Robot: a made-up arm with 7 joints. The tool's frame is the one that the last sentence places. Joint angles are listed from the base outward.
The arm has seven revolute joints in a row. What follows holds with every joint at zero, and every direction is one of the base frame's.
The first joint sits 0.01 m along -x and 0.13 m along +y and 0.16 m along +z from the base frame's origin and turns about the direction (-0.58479, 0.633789, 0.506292), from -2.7 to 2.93 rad.
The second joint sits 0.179 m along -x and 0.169 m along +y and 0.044 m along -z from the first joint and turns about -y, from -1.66 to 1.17 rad.
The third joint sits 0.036 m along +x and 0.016 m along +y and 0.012 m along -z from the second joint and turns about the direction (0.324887, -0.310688, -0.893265), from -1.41 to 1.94 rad.
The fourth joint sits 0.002 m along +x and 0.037 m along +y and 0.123 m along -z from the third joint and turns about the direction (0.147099, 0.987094, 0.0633), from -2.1 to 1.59 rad.
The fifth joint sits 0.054 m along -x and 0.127 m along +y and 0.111 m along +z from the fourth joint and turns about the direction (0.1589, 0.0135, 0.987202), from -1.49 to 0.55 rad.
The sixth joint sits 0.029 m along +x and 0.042 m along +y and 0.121 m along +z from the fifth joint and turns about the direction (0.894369, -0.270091, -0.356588), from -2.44 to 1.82 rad.
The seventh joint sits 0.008 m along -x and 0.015 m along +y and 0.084 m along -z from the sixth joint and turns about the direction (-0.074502, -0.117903, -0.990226), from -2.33 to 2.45 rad.
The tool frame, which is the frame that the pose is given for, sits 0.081 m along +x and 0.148 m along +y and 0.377 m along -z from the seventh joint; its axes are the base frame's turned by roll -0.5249, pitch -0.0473 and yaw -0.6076 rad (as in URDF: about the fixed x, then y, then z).
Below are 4 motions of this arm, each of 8 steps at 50 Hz.
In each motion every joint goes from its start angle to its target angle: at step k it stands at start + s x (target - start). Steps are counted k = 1, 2, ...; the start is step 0. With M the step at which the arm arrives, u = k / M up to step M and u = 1 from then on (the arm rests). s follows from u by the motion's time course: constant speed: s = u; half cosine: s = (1 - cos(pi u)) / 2; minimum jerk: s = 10 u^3 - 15 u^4 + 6 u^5.
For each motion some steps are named. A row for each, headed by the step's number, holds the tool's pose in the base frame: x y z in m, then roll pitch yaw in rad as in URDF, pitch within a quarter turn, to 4 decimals.
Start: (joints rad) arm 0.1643 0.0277 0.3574 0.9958 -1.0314 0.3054 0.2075
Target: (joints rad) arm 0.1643 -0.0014 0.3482 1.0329 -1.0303 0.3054 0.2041
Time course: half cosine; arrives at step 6
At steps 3, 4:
3: -0.1295 0.4506 -0.3280 -1.2798 -0.1819 -1.9524
4: -0.1360 0.4514 -0.3286 -1.2965 -0.1852 -1.9466

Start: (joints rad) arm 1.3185 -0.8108 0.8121 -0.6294 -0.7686 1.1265 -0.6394
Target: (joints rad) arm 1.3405 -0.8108 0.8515 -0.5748 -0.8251 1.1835 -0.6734
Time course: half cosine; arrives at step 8
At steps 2, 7, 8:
2: -0.0357 0.2344 -0.2827 -0.9523 -0.8493 -0.1605
7: -0.0035 0.2206 -0.2637 -0.9821 -0.9086 -0.1307
8: -0.0021 0.2199 -0.2628 -0.9837 -0.9114 -0.1291

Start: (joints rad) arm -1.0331 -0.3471 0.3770 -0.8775 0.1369 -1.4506 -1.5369
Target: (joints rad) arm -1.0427 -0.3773 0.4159 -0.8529 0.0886 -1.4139 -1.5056
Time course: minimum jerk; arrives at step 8
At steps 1, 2, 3, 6, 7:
1: -0.2454 0.5563 -0.0808 -1.1041 0.3920 -0.2323
2: -0.2438 0.5591 -0.0807 -1.0959 0.3909 -0.2328
3: -0.2406 0.5648 -0.0805 -1.0800 0.3888 -0.2340
6: -0.2288 0.5854 -0.0789 -1.0230 0.3821 -0.2402
7: -0.2272 0.5883 -0.0785 -1.0150 0.3813 -0.2413

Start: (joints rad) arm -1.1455 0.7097 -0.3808 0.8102 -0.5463 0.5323 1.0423
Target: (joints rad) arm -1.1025 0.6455 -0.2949 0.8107 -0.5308 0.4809 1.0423
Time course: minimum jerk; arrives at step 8
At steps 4, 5, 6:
4: 0.4275 0.4049 0.2168 -0.4663 0.8893 -2.7621
5: 0.4250 0.4118 0.2110 -0.4819 0.8802 -2.7554
6: 0.4229 0.4170 0.2065 -0.4938 0.8733 -2.7503

